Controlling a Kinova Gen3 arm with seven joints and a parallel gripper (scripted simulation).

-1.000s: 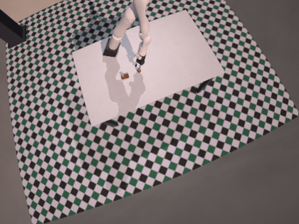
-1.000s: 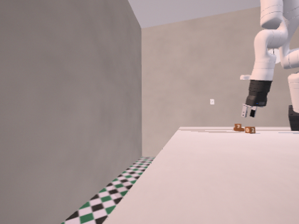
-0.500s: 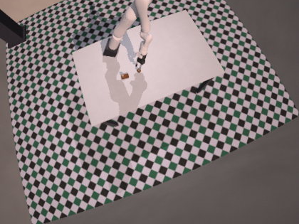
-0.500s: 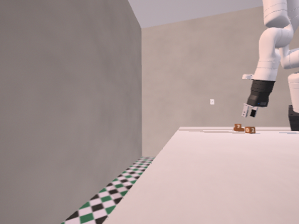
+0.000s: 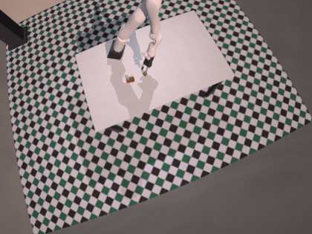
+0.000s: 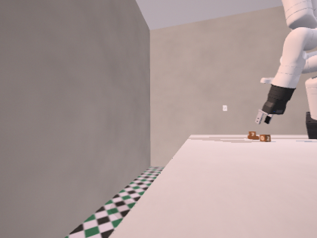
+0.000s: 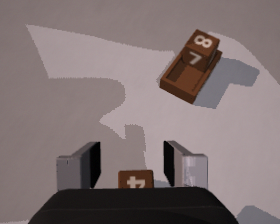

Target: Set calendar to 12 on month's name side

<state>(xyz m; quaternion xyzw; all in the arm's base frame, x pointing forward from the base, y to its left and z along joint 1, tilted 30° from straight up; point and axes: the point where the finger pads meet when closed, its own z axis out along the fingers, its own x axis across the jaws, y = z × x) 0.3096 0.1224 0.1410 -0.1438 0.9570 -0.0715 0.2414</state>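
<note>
Right now the brown cube is 8 cm below my hand. Round my hand: brown wooden tray: 16 cm to the right, 9 cm below.
</note>
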